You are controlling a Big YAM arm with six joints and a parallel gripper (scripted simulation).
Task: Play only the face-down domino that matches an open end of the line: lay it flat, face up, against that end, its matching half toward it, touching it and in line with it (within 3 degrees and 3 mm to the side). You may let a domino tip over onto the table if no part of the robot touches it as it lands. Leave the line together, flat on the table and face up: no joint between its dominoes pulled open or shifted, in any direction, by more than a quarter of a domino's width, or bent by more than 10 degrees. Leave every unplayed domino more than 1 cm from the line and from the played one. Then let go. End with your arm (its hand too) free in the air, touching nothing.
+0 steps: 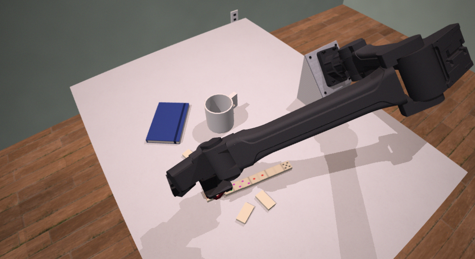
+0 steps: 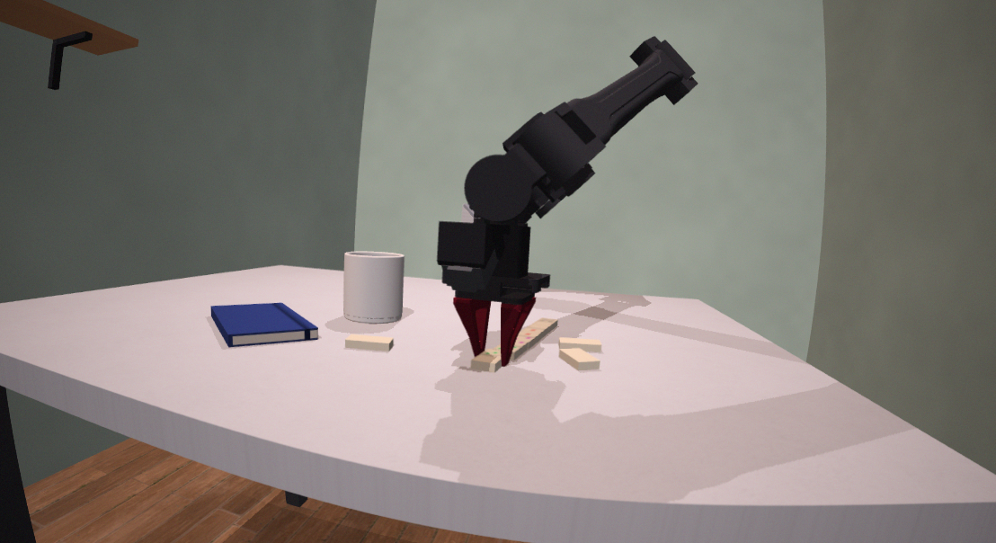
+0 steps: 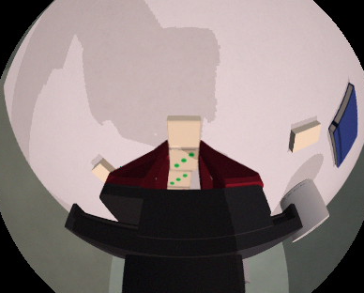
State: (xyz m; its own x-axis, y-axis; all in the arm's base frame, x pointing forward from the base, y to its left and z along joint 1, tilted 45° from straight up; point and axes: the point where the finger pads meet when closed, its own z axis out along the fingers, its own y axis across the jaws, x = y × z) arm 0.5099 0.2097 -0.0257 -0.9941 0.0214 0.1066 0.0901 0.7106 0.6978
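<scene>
Now: the domino right at my hand. Round my hand: white mug 140 mm behind, 220 mm to the right, 30 mm above; then blue notebook 10 mm ahead, 320 mm to the right.
</scene>
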